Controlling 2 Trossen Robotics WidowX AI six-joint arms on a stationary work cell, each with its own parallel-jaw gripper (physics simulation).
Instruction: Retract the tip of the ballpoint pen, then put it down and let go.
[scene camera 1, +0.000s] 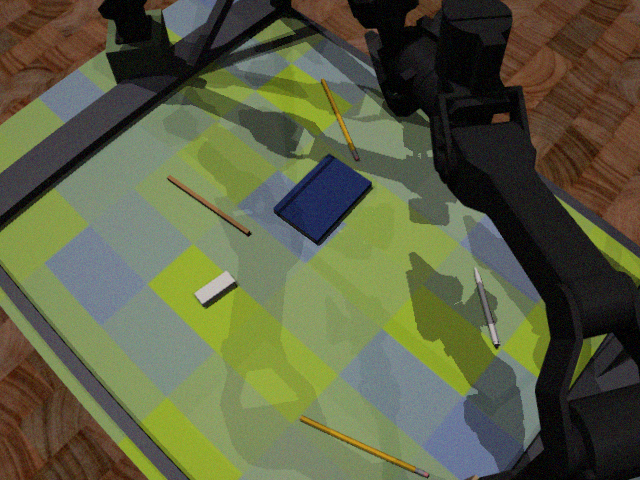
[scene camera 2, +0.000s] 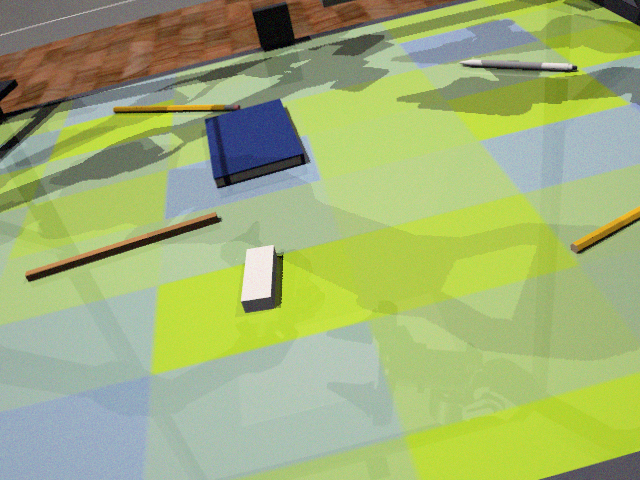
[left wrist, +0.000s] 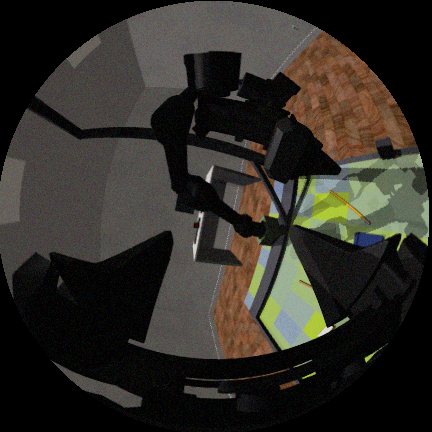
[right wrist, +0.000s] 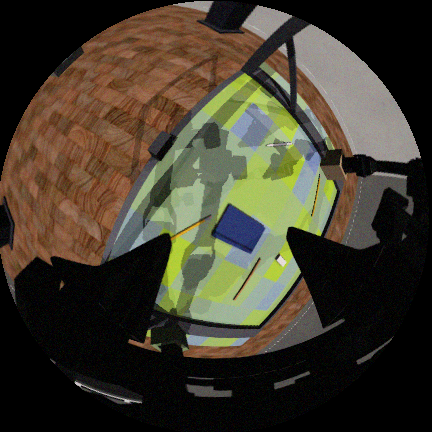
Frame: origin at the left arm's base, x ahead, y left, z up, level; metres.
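Where they show: left gripper, fingertip midpoint: (left wrist: 233, 233); right gripper, fingertip midpoint: (left wrist: 329, 156) (right wrist: 230, 236); left arm's base, origin of the base link: (right wrist: 343, 164); right arm's base, origin of the base link: (scene camera 1: 133, 30) (left wrist: 260, 229) (right wrist: 170, 347).
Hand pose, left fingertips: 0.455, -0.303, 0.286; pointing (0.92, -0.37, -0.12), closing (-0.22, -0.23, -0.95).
Things, the pixels of their top centre, and the offset from my left fingertips, as dx, dy, dz.
- ballpoint pen, middle of its top: (scene camera 2: 515, 60) (scene camera 1: 487, 304) (right wrist: 281, 143) -0.291, +0.014, -0.381
- dark blue notebook, middle of its top: (scene camera 2: 249, 134) (scene camera 1: 323, 195) (right wrist: 241, 231) +0.017, +0.028, -0.379
- white eraser, middle of its top: (scene camera 2: 258, 271) (scene camera 1: 214, 287) (right wrist: 281, 260) +0.036, +0.256, -0.379
- brown stick, middle of its top: (scene camera 2: 121, 243) (scene camera 1: 207, 203) (right wrist: 246, 280) +0.151, +0.158, -0.384
The ballpoint pen (scene camera 1: 485, 307) (scene camera 2: 516, 65) (right wrist: 278, 144), white with a grey middle, lies flat on the checkered table top, beside the left forearm in scene camera 1. Its tapered white end points to the top of scene camera 1 and the left of scene camera 2; its dark button end is opposite. Whether the writing tip sticks out is too small to tell. My left gripper is open and empty, raised and away from the pen. My right gripper (right wrist: 230, 236) is open and empty, high above the table. The pen does not show in the left wrist view.
A dark blue notebook (scene camera 1: 324, 198) (scene camera 2: 254, 140) (right wrist: 239, 227) lies mid-table. A white eraser (scene camera 1: 216, 289) (scene camera 2: 259, 273), a brown stick (scene camera 1: 209, 205) (scene camera 2: 124, 246) and two yellow pencils (scene camera 1: 339, 118) (scene camera 1: 361, 445) lie around it. The left arm spans the right side of scene camera 1.
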